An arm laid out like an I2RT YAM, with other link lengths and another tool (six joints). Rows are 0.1 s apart.
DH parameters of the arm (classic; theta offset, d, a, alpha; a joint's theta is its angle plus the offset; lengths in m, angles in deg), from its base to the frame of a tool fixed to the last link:
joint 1: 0 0.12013 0.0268 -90
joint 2: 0 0 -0.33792 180
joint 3: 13.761 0 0.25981 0
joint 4: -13.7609 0.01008 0.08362 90
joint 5: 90 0.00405 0 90
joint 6: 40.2 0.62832 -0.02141 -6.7
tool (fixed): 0 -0.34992 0 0
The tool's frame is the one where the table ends.
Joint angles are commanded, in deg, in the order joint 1, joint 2, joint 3, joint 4, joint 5, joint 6. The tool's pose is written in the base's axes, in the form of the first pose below.
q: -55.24 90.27 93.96 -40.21 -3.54 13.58
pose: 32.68 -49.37 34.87 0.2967 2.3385 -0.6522
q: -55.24 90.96 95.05 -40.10 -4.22 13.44
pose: 33.26 -49.60 35.32 0.2840 2.3279 -0.6494
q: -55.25 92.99 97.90 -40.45 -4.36 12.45
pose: 34.08 -50.55 35.93 0.2619 2.3267 -0.6621
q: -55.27 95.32 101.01 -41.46 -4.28 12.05
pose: 34.73 -51.54 36.05 0.2564 2.3333 -0.6638
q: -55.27 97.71 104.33 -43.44 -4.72 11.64
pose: 35.45 -52.16 35.72 0.2473 2.3490 -0.6457
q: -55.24 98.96 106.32 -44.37 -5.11 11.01
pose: 35.99 -52.46 35.84 0.2307 2.3535 -0.6418
